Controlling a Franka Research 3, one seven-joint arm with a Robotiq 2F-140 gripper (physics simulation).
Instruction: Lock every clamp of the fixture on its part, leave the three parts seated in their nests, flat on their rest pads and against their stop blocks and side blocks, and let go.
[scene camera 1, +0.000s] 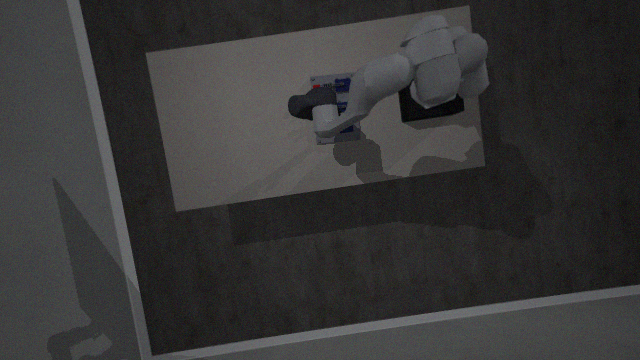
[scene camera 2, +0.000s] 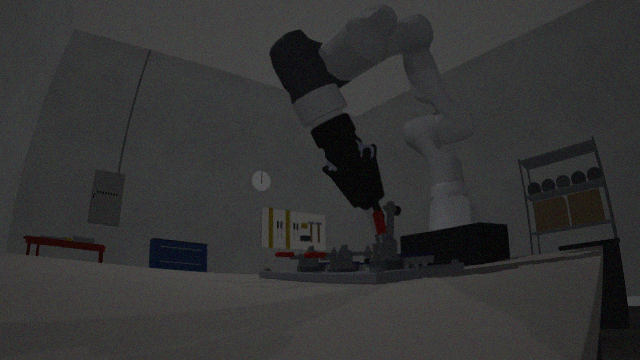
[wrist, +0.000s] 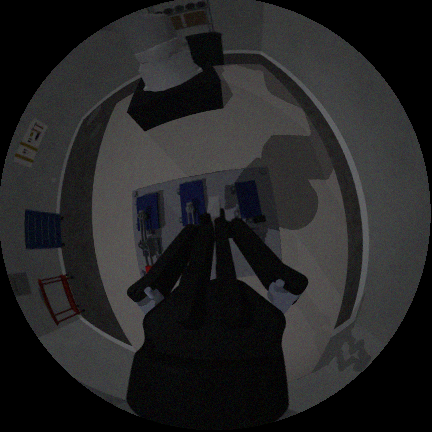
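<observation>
The grey fixture plate (scene camera 1: 323, 139) (scene camera 2: 358, 276) (wrist: 171, 211) lies on the table near the robot base. Three blue parts (wrist: 147, 205) (wrist: 192, 196) (wrist: 247, 193) sit in a row on it; two also show in the top view (scene camera 1: 342, 83) (scene camera 1: 342, 106). In the low side view, two red clamp handles (scene camera 2: 284, 254) (scene camera 2: 315, 254) lie flat. A third red handle (scene camera 2: 379, 222) stands nearly upright. My gripper (scene camera 2: 373, 206) (wrist: 215, 203) is shut and empty. Its tips are at the top of the upright handle. The arm hides the gripper in the top view.
The robot's black base block (scene camera 1: 429, 109) (scene camera 2: 453, 243) (wrist: 177, 100) stands just behind the fixture. A shelf rack (scene camera 2: 557, 154), a blue cabinet (scene camera 2: 177, 255) and a red bench (scene camera 2: 62, 243) stand off the table by the walls.
</observation>
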